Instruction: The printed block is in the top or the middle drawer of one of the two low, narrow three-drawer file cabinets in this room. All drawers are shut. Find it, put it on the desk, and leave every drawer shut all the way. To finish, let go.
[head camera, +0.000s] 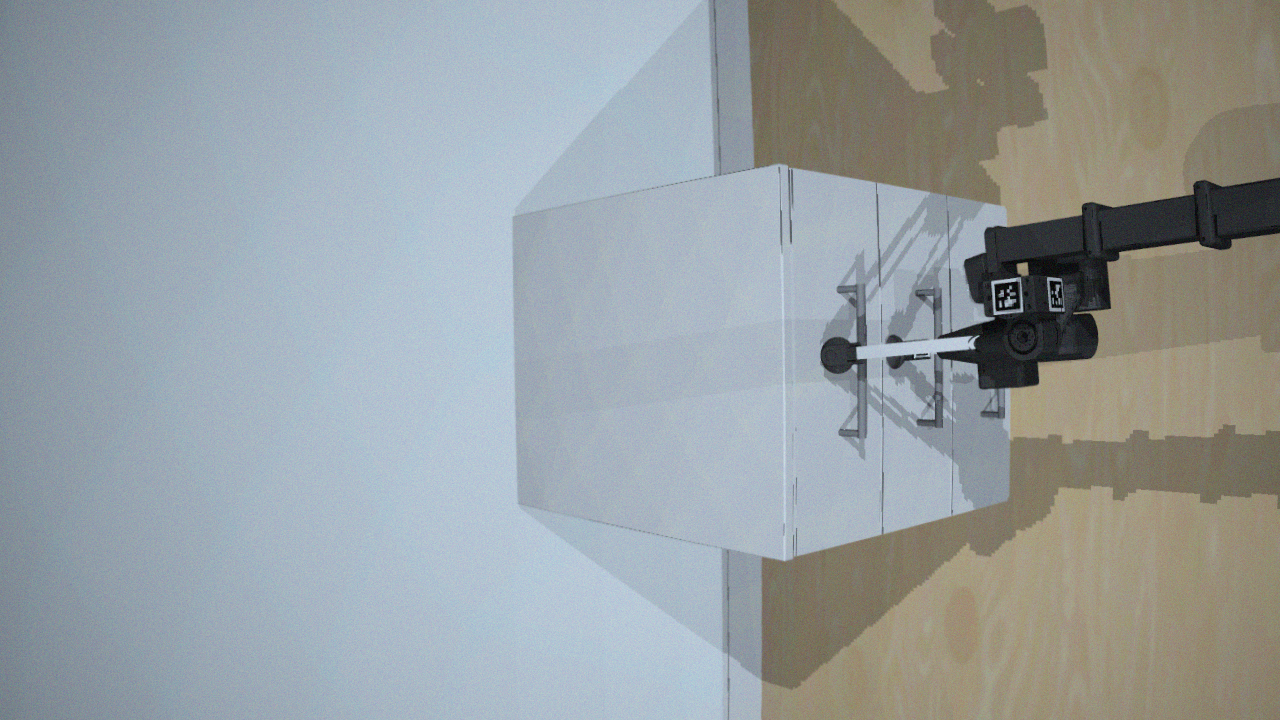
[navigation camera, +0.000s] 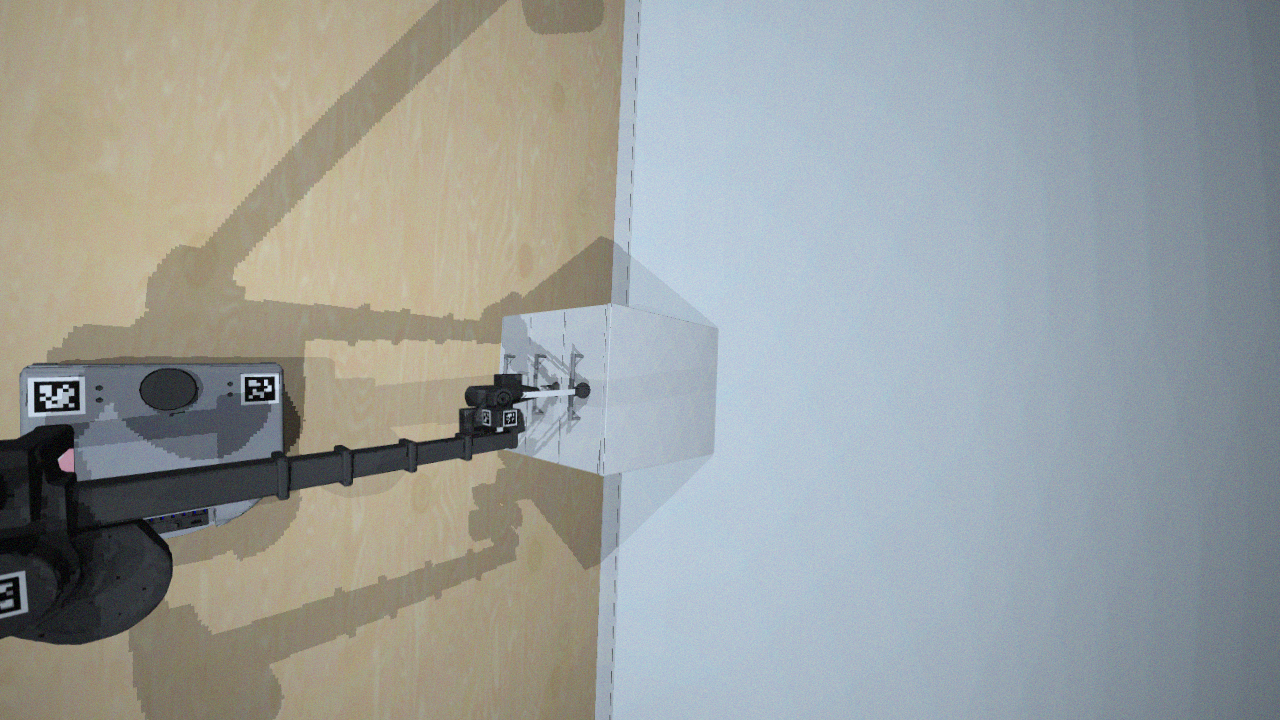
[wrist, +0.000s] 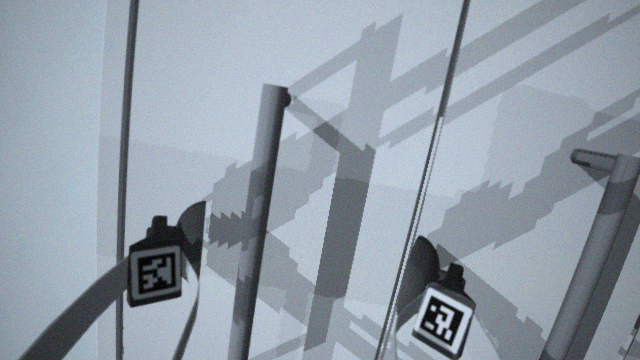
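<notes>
A low white three-drawer cabinet stands against the wall. Its drawers look shut. The views lie sideways, with the cabinet's top towards the wall side. My gripper is open in front of the top drawer. In the wrist view, the grey bar handle of the top drawer runs between the two fingertips, nearer the left one; neither is seen pressing on it. The middle drawer's handle lies outside the right fingertip. The printed block, the desk and the second cabinet do not show.
The extended arm reaches over the wooden floor from the robot's base. The pale wall with its skirting rises behind the cabinet. The bottom drawer's handle shows partly behind the wrist.
</notes>
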